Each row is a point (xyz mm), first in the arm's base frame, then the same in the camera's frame.
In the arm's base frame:
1: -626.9 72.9 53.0
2: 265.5 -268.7 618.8
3: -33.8 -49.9 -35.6
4: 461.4 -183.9 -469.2
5: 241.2 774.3 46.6
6: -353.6 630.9 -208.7
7: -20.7 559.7 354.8
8: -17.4 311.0 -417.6
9: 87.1 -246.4 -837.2
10: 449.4 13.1 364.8
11: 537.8 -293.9 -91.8
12: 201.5 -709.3 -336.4
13: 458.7 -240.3 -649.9
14: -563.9 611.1 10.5
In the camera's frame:
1: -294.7 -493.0 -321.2
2: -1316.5 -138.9 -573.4
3: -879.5 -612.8 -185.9
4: -1328.5 -1042.3 69.4
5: -902.8 -132.4 542.3
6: -349.6 -442.4 348.8
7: -761.8 24.9 136.0
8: -734.8 -770.6 294.3
9: -943.9 -1405.0 67.4
10: -1371.1 -218.4 -162.9
11: -1484.8 -763.9 -172.3
12: -1258.9 -1189.3 -509.2
13: -1318.3 -1227.6 106.8
14: -186.8 -266.7 161.0

